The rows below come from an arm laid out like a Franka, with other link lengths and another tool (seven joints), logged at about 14 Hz.
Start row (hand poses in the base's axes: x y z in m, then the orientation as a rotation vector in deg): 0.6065, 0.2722, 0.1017, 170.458, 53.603, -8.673
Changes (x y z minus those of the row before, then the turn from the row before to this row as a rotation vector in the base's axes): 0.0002, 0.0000, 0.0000, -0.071, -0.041, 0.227; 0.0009, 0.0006, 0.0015, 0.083, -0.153, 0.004; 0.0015, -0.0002, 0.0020, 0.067, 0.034, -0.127; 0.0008, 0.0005, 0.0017, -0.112, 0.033, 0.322; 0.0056, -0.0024, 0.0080, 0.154, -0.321, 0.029; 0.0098, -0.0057, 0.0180, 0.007, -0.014, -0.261; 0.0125, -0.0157, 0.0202, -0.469, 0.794, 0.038; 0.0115, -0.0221, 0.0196, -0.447, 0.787, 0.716; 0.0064, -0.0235, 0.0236, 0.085, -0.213, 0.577; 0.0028, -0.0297, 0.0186, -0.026, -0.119, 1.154; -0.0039, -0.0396, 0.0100, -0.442, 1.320, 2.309; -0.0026, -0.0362, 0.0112, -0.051, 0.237, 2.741; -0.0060, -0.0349, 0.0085, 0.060, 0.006, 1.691; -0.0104, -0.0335, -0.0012, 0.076, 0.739, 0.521; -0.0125, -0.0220, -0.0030, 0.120, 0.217, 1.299; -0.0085, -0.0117, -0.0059, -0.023, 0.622, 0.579; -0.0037, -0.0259, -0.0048, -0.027, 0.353, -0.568; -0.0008, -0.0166, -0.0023, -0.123, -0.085, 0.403
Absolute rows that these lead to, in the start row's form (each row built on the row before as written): 0.6067, 0.2722, 0.1017, 170.268, 53.908, -8.637; 0.6076, 0.2728, 0.1032, 170.309, 53.927, -8.372; 0.6091, 0.2726, 0.1052, 170.442, 53.767, -8.397; 0.6099, 0.2731, 0.1069, 170.181, 54.205, -8.489; 0.6155, 0.2707, 0.1149, 170.238, 54.268, -7.941; 0.6253, 0.2650, 0.1329, 170.375, 53.885, -7.922; 0.6378, 0.2493, 0.1531, 170.094, 53.858, -9.311; 0.6493, 0.2272, 0.1727, 169.467, 54.828, -10.663; 0.6557, 0.2037, 0.1963, 169.192, 55.678, -10.294; 0.6585, 0.1740, 0.2149, 168.514, 57.334, -10.098; 0.6546, 0.1344, 0.2249, 167.073, 60.664, -12.195; 0.6520, 0.0982, 0.2361, 165.408, 64.588, -12.485; 0.6460, 0.0633, 0.2446, 164.384, 67.006, -12.409; 0.6356, 0.0298, 0.2434, 164.277, 67.896, -13.433; 0.6231, 0.0078, 0.2404, 163.559, 69.809, -13.649; 0.6146, -0.0039, 0.2345, 163.287, 70.714, -14.552; 0.6109, -0.0298, 0.2297, 163.734, 69.969, -15.096; 0.6101, -0.0464, 0.2274, 163.334, 70.457, -15.028
